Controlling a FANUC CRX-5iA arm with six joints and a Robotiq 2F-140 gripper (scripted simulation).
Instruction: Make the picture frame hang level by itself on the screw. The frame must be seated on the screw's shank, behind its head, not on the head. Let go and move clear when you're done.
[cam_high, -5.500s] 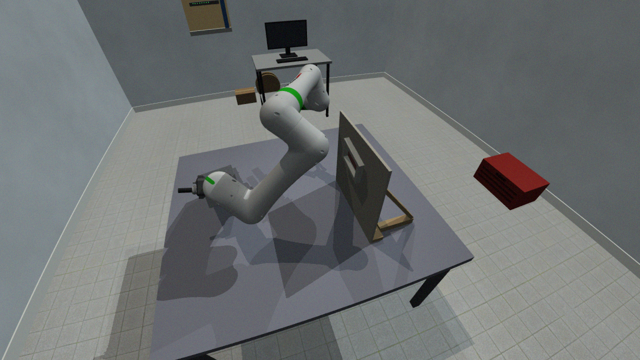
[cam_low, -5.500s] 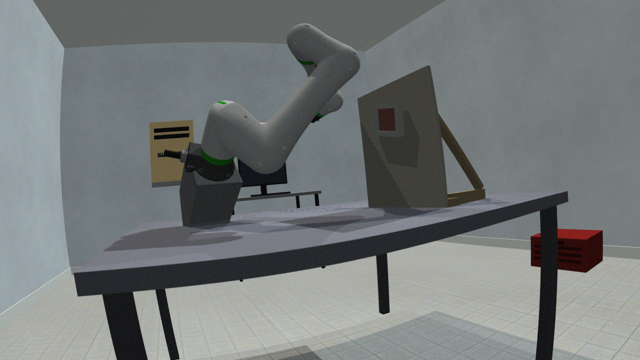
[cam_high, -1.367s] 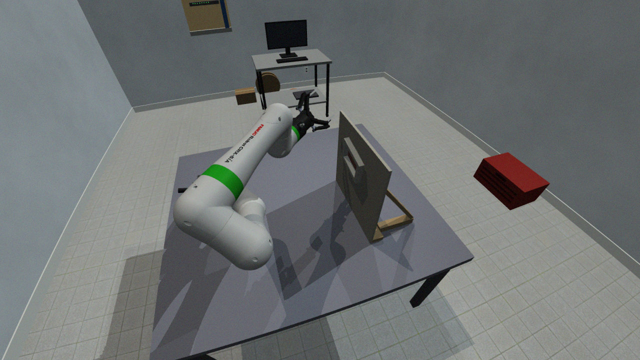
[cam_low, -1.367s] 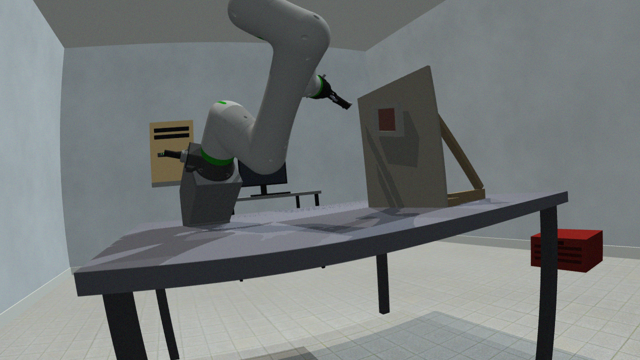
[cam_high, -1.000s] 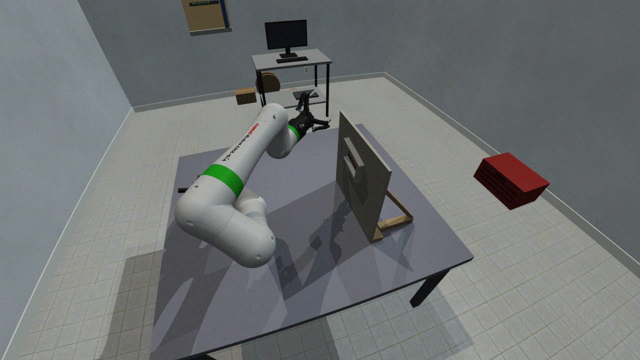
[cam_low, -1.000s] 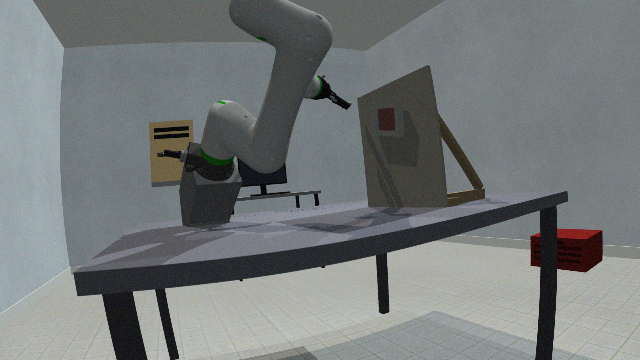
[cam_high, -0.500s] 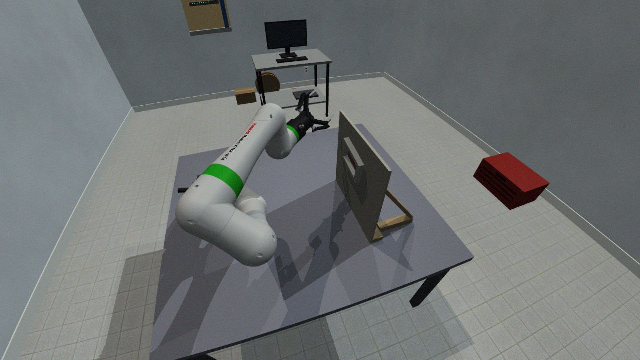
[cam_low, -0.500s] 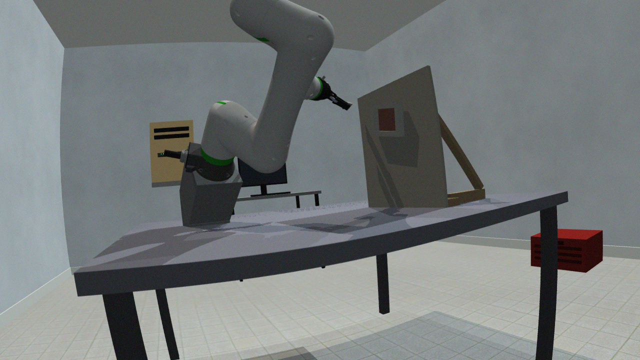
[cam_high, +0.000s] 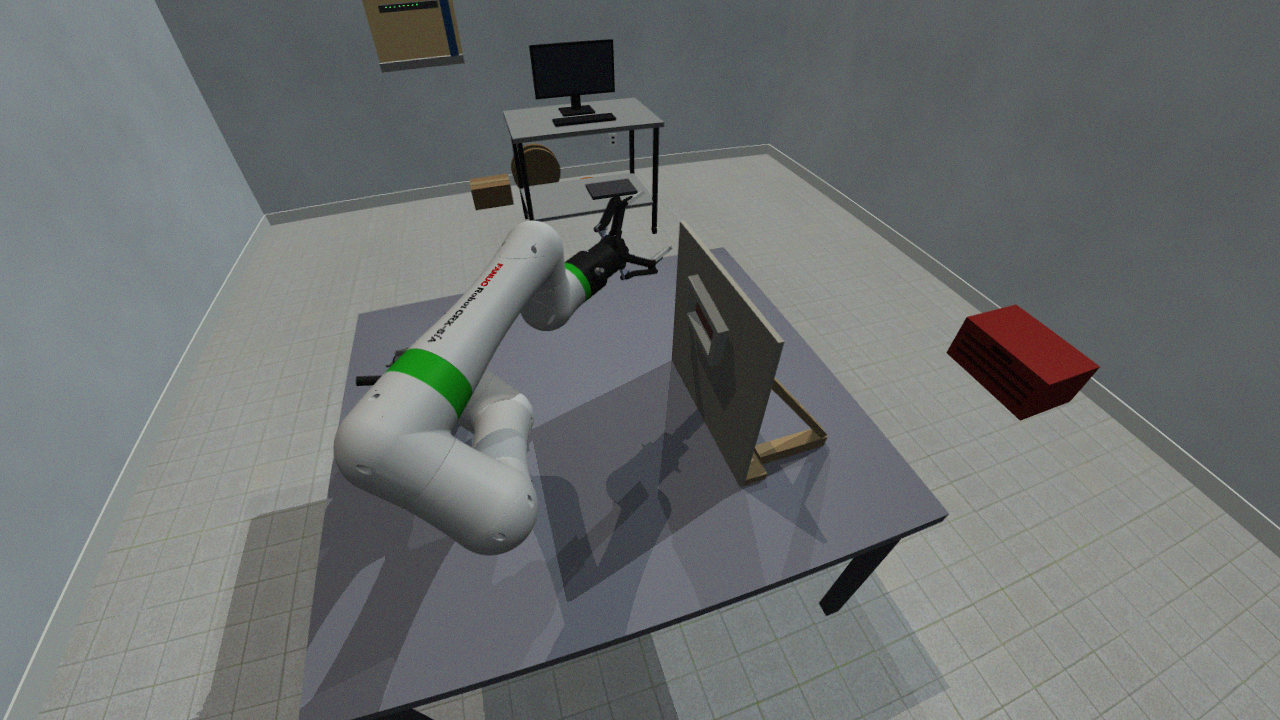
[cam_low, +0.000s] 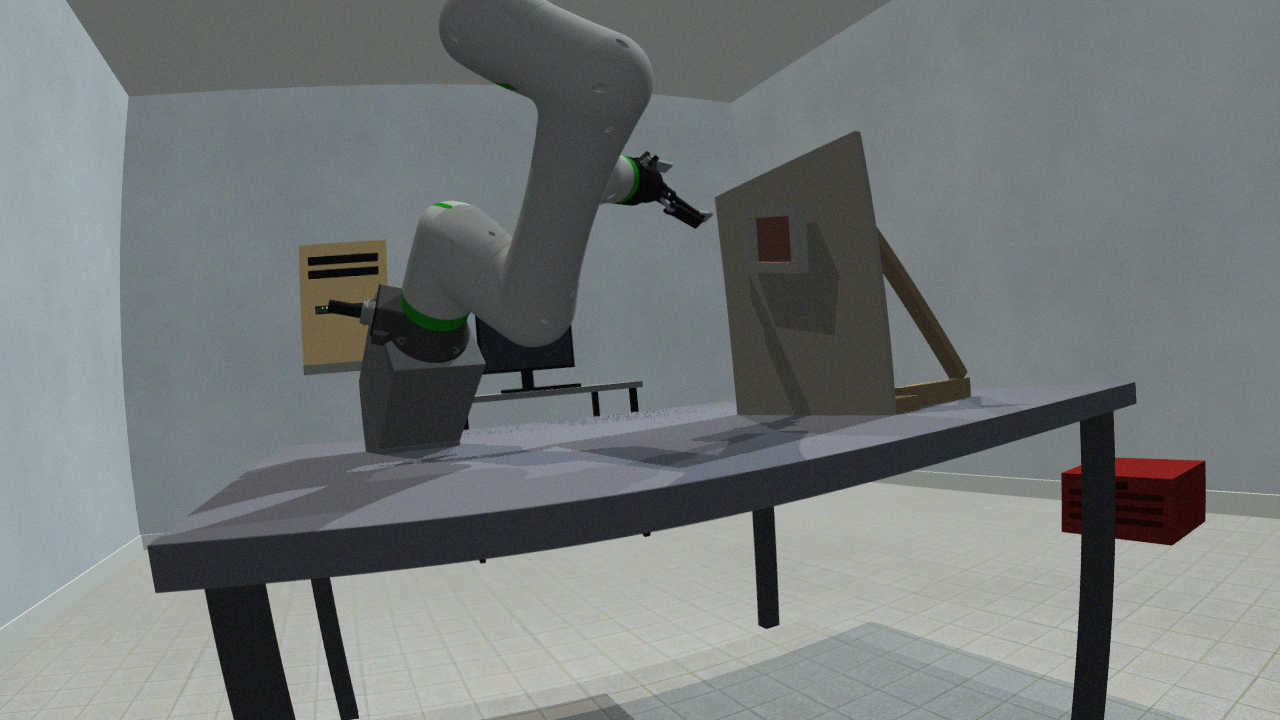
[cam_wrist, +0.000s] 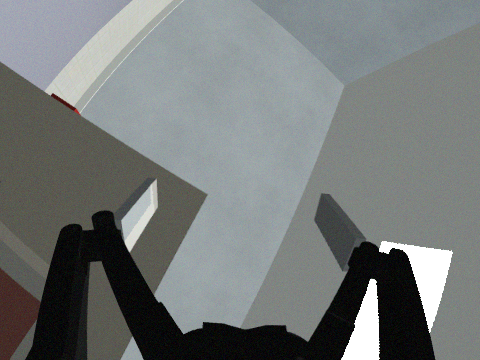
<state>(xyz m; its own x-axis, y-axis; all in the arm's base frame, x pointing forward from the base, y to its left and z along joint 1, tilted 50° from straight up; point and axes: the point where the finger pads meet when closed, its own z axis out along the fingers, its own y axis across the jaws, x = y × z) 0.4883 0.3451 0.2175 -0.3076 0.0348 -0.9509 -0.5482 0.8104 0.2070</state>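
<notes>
The picture frame is 220 mm to the right of my hand, 150 mm below it and 60 mm ahead of it. Round my hand: upright tan board: 250 mm below, 230 mm to the right, 80 mm ahead.
</notes>
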